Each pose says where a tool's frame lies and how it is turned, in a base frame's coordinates. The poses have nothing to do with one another.
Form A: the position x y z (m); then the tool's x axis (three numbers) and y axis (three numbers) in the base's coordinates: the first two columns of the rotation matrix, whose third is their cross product.
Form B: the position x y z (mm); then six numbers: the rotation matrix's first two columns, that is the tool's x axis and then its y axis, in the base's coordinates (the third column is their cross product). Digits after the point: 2 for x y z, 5 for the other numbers.
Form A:
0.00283 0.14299 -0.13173 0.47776 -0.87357 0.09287 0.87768 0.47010 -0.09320
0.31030 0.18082 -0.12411 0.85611 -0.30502 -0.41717 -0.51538 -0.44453 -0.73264
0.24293 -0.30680 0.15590 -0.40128 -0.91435 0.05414 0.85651 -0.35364 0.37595
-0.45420 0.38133 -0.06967 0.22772 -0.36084 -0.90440 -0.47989 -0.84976 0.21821
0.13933 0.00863 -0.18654 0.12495 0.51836 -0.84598 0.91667 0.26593 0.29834
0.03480 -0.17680 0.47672 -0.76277 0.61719 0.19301 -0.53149 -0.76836 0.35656
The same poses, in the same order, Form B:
2.83 142.99 -131.73 0.47776 -0.87357 0.09287 0.87768 0.47010 -0.09320
310.30 180.82 -124.11 0.85611 -0.30502 -0.41717 -0.51538 -0.44453 -0.73264
242.93 -306.80 155.90 -0.40128 -0.91435 0.05414 0.85651 -0.35364 0.37595
-454.20 381.33 -69.67 0.22772 -0.36084 -0.90440 -0.47989 -0.84976 0.21821
139.33 8.63 -186.54 0.12495 0.51836 -0.84598 0.91667 0.26593 0.29834
34.80 -176.80 476.72 -0.76277 0.61719 0.19301 -0.53149 -0.76836 0.35656

